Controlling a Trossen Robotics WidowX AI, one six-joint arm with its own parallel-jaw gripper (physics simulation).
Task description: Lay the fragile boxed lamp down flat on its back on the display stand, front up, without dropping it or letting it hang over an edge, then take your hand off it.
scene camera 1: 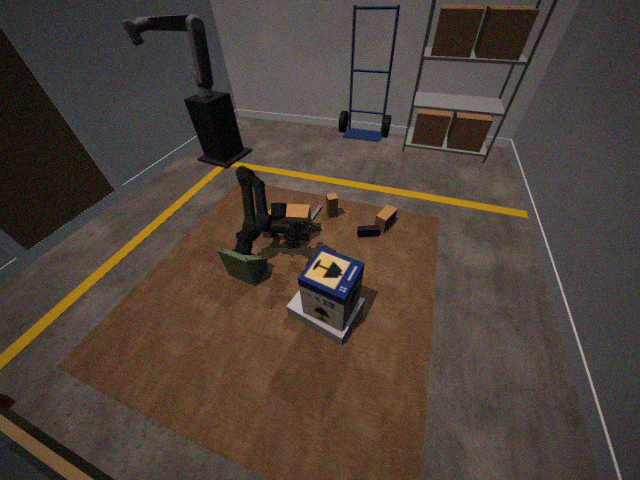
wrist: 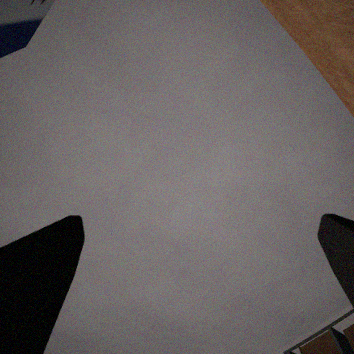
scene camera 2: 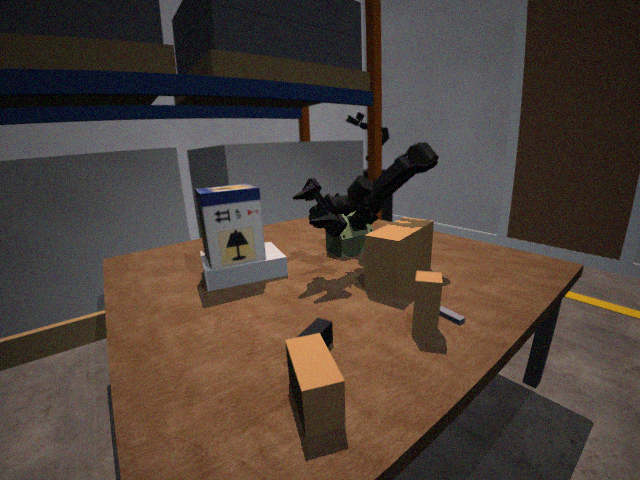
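Seen in the pictures: gripper, fingertip midpoint: (scene camera 1: 319, 230) (wrist: 203, 226) (scene camera 2: 301, 209); arm's base at its link origin: (scene camera 1: 242, 252) (scene camera 2: 357, 223).
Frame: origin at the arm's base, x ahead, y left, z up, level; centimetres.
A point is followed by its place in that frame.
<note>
The boxed lamp (scene camera 1: 330, 289) {z 17.7, x 49.5, y -9.8 cm} (scene camera 2: 232, 227) {z 7.0, x 47.6, y 4.9 cm} rests on the white display stand (scene camera 1: 315, 320) {z -4.7, x 44.1, y -11.7 cm} (scene camera 2: 245, 274) {z -7.9, x 45.8, y 6.1 cm}. Its blue-bordered face with a yellow lamp panel faces up, and a white side with another lamp picture faces scene camera 2. Part of the box (wrist: 14, 39) {z 16.0, x 49.6, y 4.9 cm} shows at the upper left of the wrist view. No overhang is visible, though the box hides part of the stand. My gripper (scene camera 1: 312, 231) {z 11.9, x 30.8, y 17.4 cm} (scene camera 2: 305, 207) {z 11.9, x 30.8, y 17.4 cm} (wrist: 203, 226) {z 11.9, x 30.8, y 17.4 cm} is open and empty, raised above the table, apart from the box, behind it in scene camera 1 and right of it in scene camera 2.
A large cardboard box (scene camera 1: 298, 211) {z 5.0, x 11.6, y 30.8 cm} (scene camera 2: 398, 263) {z -1.1, x 13.8, y 37.9 cm} stands near the arm. Two smaller cardboard blocks (scene camera 1: 331, 205) {z -2.1, x 20.2, y 50.2 cm} (scene camera 2: 428, 304) {z -3.0, x 21.0, y 54.7 cm}, (scene camera 1: 386, 218) {z -2.1, x 50.4, y 52.8 cm} (scene camera 2: 316, 382) {z -2.1, x 50.8, y 62.5 cm}, a black block (scene camera 1: 368, 231) {z -6.9, x 44.2, y 44.7 cm} (scene camera 2: 321, 330) {z -6.0, x 41.6, y 46.8 cm} and a grey bar (scene camera 1: 316, 212) {z -9.8, x 11.0, y 49.3 cm} (scene camera 2: 451, 314) {z -9.8, x 10.6, y 53.0 cm} are also on the table. A green bracket (scene camera 1: 242, 266) {z 1.7, x 6.7, y -7.1 cm} (scene camera 2: 345, 242) {z -5.2, x 8.0, y 3.9 cm} is by the arm's base.
</note>
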